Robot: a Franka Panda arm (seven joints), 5 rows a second.
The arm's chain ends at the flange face. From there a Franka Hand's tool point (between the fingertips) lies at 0.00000 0.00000 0.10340 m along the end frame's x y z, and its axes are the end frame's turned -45 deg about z.
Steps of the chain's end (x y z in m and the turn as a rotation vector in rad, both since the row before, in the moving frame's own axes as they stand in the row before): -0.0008, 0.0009, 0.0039, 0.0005, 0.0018, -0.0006; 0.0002, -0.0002, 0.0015, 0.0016, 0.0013, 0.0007; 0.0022, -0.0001, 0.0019, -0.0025, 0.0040, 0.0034; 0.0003, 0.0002, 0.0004, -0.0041, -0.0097, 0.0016; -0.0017, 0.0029, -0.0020, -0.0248, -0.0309, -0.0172; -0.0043, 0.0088, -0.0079, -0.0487, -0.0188, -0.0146; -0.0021, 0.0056, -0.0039, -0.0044, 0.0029, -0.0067
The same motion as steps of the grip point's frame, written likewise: -0.0010, 0.0002, 0.0039, -0.0009, 0.0016, -0.0006; 0.0005, 0.0000, 0.0015, 0.0002, 0.0021, 0.0007; 0.0017, 0.0020, 0.0019, -0.0046, 0.0011, 0.0034; -0.0009, -0.0001, 0.0004, 0.0040, -0.0098, 0.0016; -0.0073, 0.0004, -0.0021, 0.0043, -0.0394, -0.0172; -0.0142, 0.0054, -0.0080, -0.0211, -0.0477, -0.0146; -0.0056, 0.0030, -0.0039, -0.0052, -0.0011, -0.0067
